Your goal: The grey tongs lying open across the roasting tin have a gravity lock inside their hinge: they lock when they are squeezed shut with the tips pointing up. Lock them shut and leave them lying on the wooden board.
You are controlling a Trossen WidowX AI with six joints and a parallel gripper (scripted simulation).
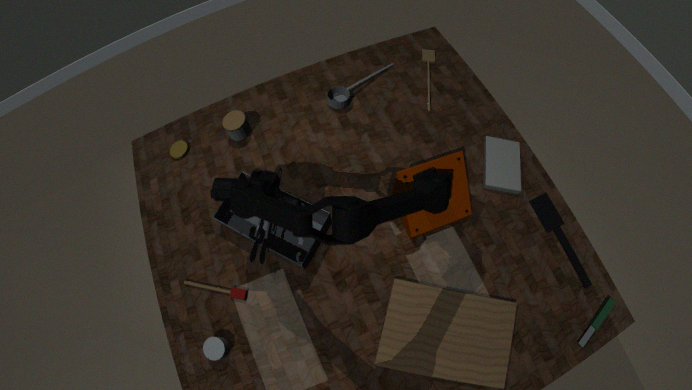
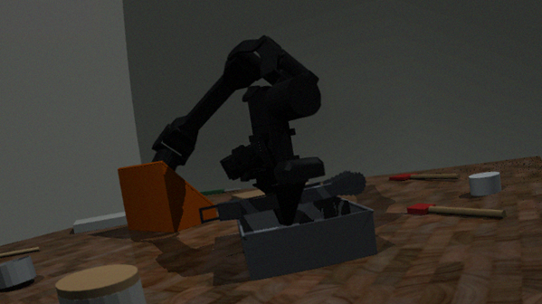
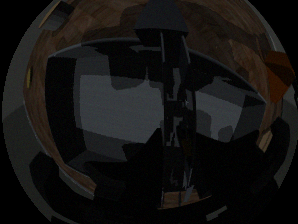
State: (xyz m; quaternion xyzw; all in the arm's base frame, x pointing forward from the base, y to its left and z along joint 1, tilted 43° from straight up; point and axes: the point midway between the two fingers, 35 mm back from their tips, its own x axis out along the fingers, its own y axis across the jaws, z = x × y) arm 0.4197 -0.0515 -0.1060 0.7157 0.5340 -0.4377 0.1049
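Right now the grey roasting tin is 1 cm to the left of my gripper tip and 1 cm ahead of it. Also, from my gripper tip: lidded can: 35 cm to the right, 3 cm ahead; then white cylinder: 30 cm to the left, 28 cm ahead, 1 cm below; then wooden board: 50 cm to the left, 33 cm behind, 2 cm below.
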